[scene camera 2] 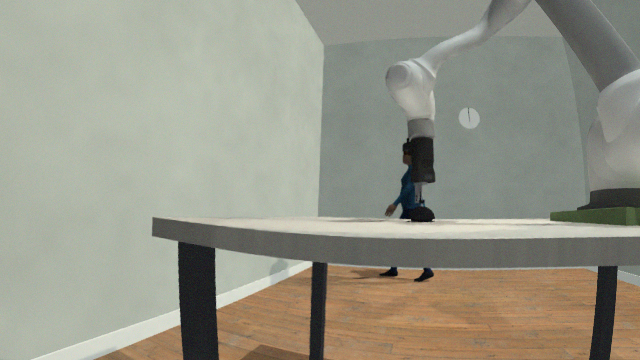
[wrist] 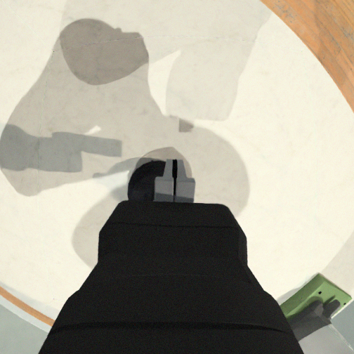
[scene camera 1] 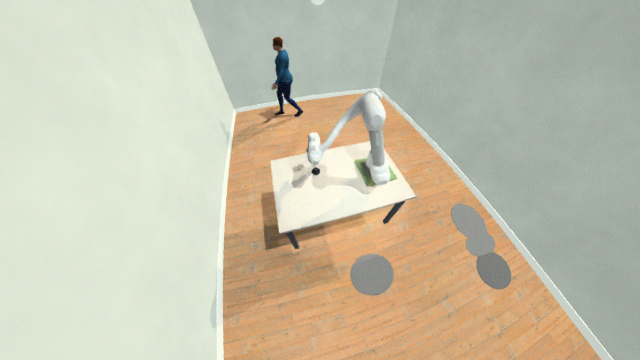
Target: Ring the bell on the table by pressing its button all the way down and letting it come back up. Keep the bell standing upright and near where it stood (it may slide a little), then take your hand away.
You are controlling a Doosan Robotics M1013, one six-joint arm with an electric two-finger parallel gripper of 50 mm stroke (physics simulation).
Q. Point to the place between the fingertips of my gripper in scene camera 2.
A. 418,203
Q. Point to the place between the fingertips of my gripper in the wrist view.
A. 173,169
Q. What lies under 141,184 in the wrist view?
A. A black dome-shaped bell.
